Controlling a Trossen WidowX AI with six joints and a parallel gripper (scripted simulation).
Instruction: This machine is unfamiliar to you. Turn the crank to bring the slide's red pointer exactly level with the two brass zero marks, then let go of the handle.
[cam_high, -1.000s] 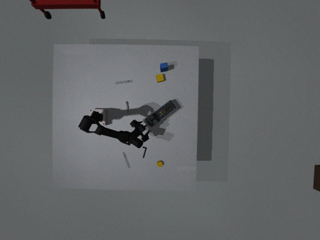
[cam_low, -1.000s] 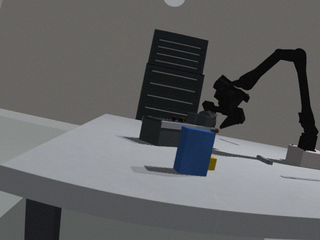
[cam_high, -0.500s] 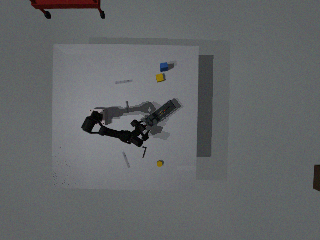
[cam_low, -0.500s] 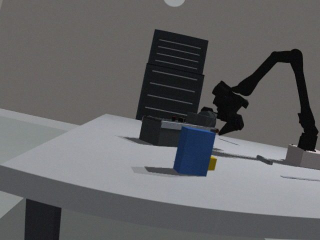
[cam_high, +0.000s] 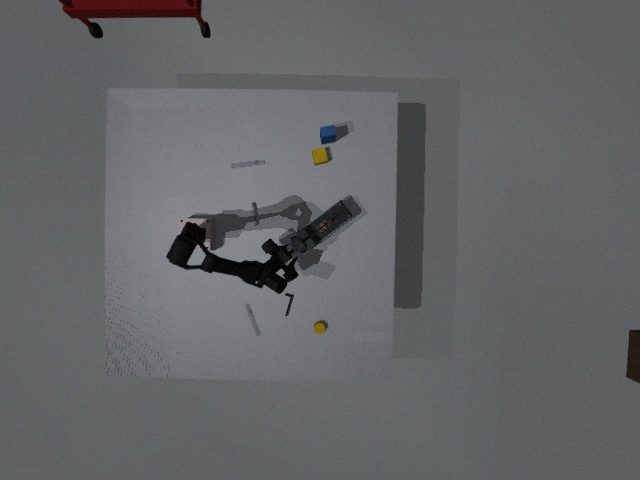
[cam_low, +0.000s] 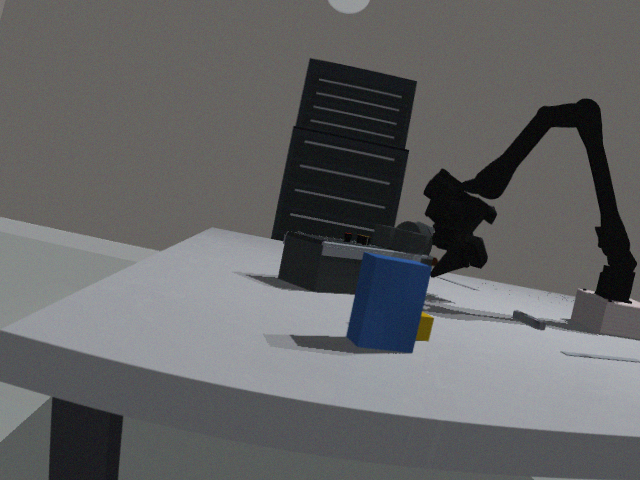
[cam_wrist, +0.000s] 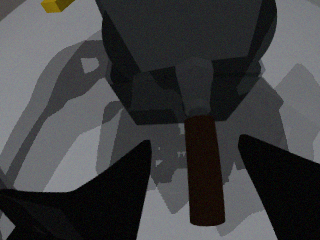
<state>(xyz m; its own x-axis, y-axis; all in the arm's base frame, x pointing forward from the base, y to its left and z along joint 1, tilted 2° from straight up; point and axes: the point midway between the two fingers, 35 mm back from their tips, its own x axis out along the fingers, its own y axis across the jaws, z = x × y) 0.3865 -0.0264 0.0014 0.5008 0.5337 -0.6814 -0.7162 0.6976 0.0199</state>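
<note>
Right now the brown crank handle is 10 mm behind my gripper tip, 10 mm to the right of it and 20 mm above it. From my gripper tip the other things lie so: red pointer: 140 mm ahead, 150 mm to the left, 40 mm above; black hex key: 10 mm ahead, 220 mm to the right, 30 mm below; yellow block: 50 mm ahead, 420 mm to the left, 20 mm below.
</note>
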